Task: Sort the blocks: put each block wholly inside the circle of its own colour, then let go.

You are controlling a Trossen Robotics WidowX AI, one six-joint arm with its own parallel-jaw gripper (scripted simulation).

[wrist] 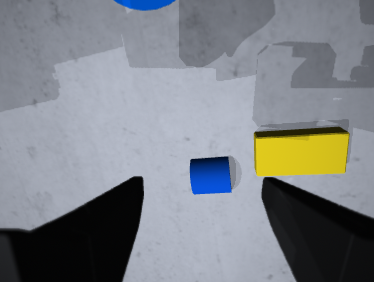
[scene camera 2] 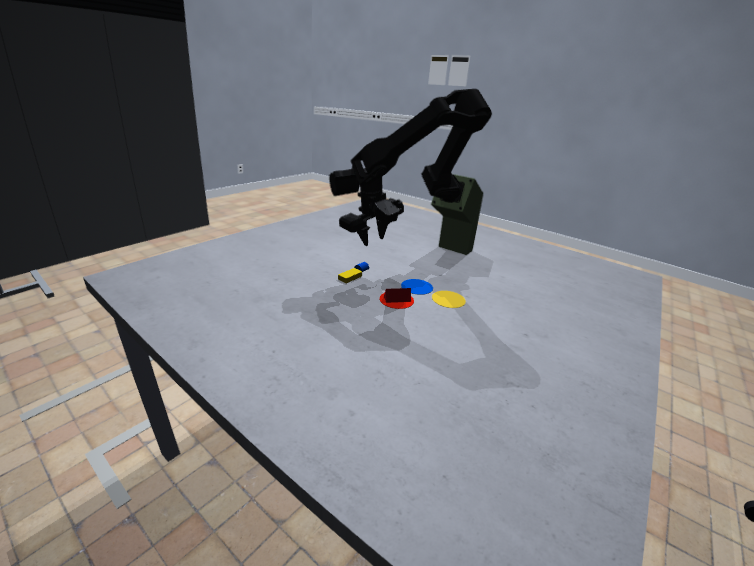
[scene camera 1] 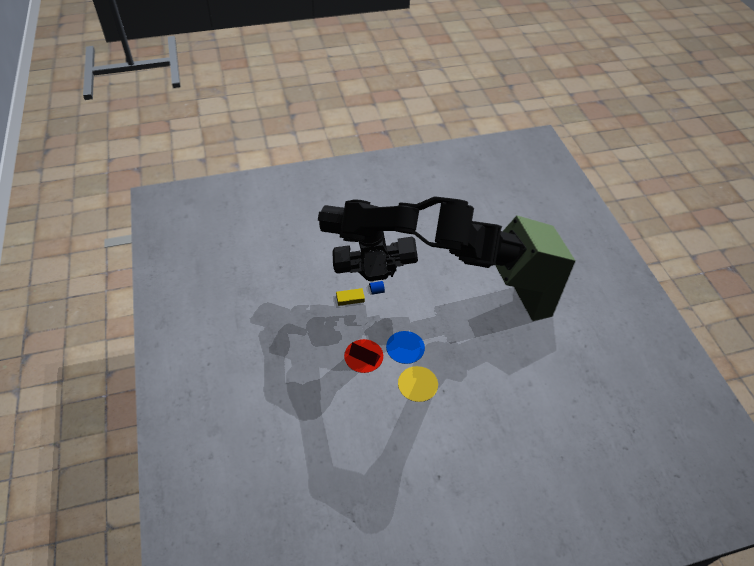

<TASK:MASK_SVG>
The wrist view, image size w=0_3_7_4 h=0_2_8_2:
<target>my gripper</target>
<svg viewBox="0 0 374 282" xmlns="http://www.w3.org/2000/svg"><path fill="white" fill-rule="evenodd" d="M264 177L261 198L270 226L296 282L374 282L374 218L275 177ZM143 177L134 176L84 205L33 230L0 229L0 282L123 282L141 219L144 200Z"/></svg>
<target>blue block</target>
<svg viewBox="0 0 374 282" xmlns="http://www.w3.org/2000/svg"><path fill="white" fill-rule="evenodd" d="M228 156L190 160L190 182L193 194L232 192Z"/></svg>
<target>yellow block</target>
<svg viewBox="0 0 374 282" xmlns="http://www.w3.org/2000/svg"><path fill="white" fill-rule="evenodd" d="M350 133L341 127L254 132L254 168L256 175L281 176L345 173Z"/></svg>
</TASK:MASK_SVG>
